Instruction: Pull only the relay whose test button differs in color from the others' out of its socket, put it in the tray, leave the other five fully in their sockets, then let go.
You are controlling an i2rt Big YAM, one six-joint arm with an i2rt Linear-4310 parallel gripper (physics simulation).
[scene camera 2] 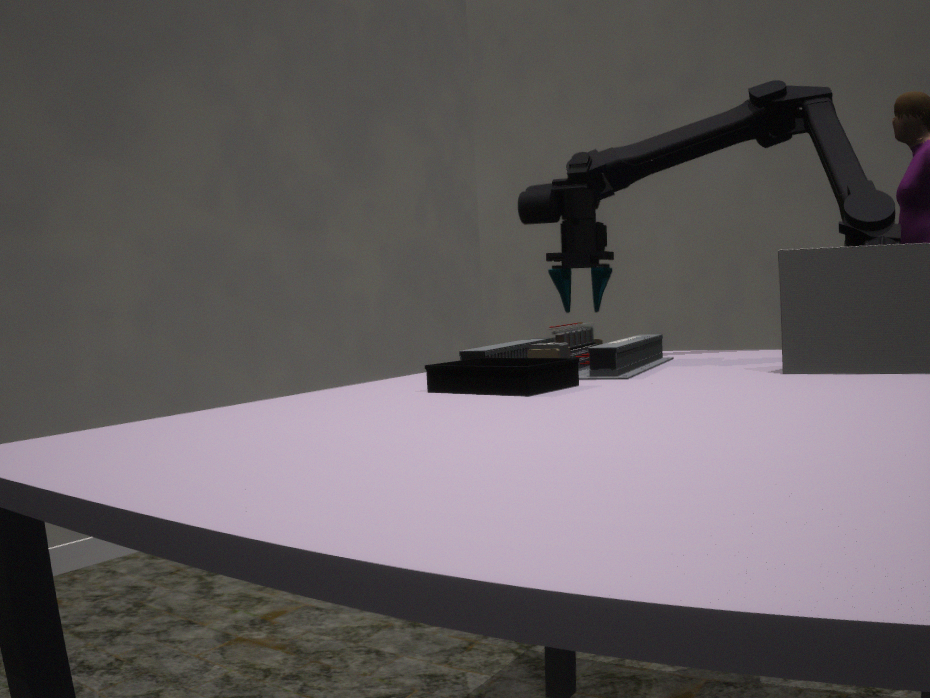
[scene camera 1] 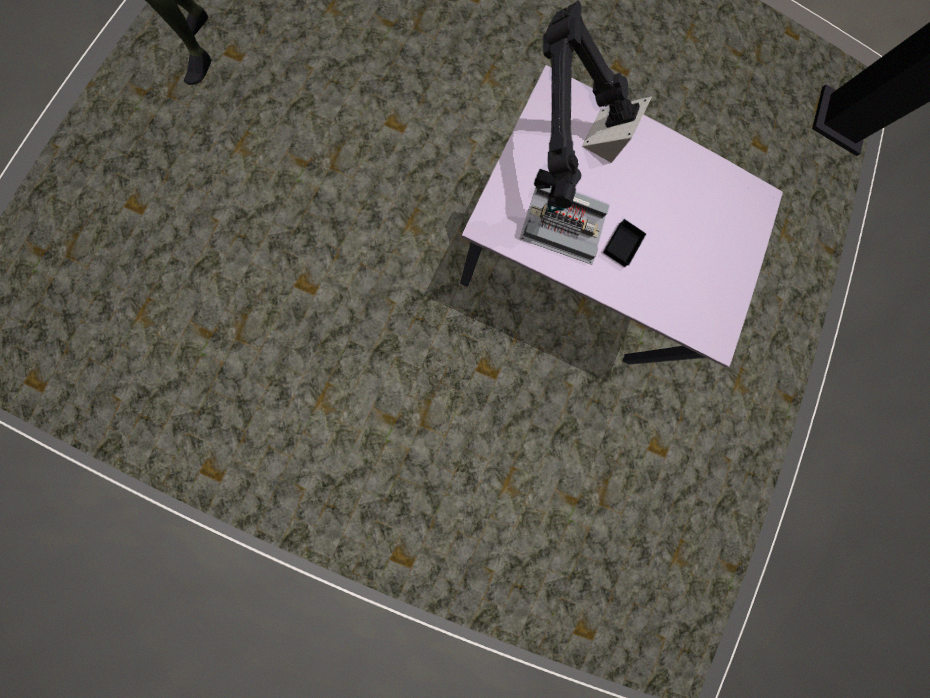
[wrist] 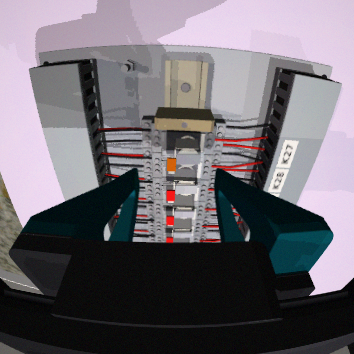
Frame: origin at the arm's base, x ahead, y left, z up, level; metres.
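Seen in the pictures: gripper, fingertip midpoint: (scene camera 2: 582, 312) (scene camera 1: 551, 206) (wrist: 176, 176); arm's base at its link origin: (scene camera 2: 880, 294) (scene camera 1: 622, 116).
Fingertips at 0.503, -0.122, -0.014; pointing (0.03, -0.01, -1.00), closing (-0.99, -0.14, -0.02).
Observation:
Pixels of each thing's top centre, then the offset from my fingertips to it, as dx, dy, dz. "spot": a spot on its surface instead. Level surfaces: height alone.
- relay with the orange test button, top centre: (wrist: 182, 165) (scene camera 2: 584, 322) -0.004, +0.002, -0.017
- tan end bracket at its top centre: (wrist: 183, 124) -0.002, -0.017, -0.046
- black tray at a spot on its surface: (scene camera 2: 480, 380) (scene camera 1: 636, 248) spot: -0.040, +0.403, -0.069
- K28 at a spot on its surface: (wrist: 278, 180) spot: -0.096, +0.019, -0.043
- table at its surface level: dz -0.086
The relay with the orange test button (wrist: 171, 165) sits in its socket at the far end of the row, beside the tan end bracket (wrist: 183, 123). Relays behind it with red test buttons (wrist: 171, 195) sit in line; the nearest ones are hidden by the gripper body. The relay row also shows small in scene camera 2 (scene camera 2: 574, 335). My gripper (scene camera 2: 582, 310) (wrist: 176, 176) is partly open and empty, pointing down above the row, one finger on each side, tips clear above the relays. The black tray (scene camera 1: 636, 248) (scene camera 2: 480, 380) stands beside the panel; no relay shows in it in scene camera 1.
Grey wiring ducts (wrist: 60, 125) (wrist: 311, 145) rise along both sides of the row, with red and black wires running to the sockets. Labels K27 (wrist: 287, 152) and K28 (wrist: 278, 180) are on the right duct. The arm's mounting block (scene camera 2: 856, 311) stands on the table (scene camera 2: 465, 480). A person (scene camera 2: 914, 180) is behind.

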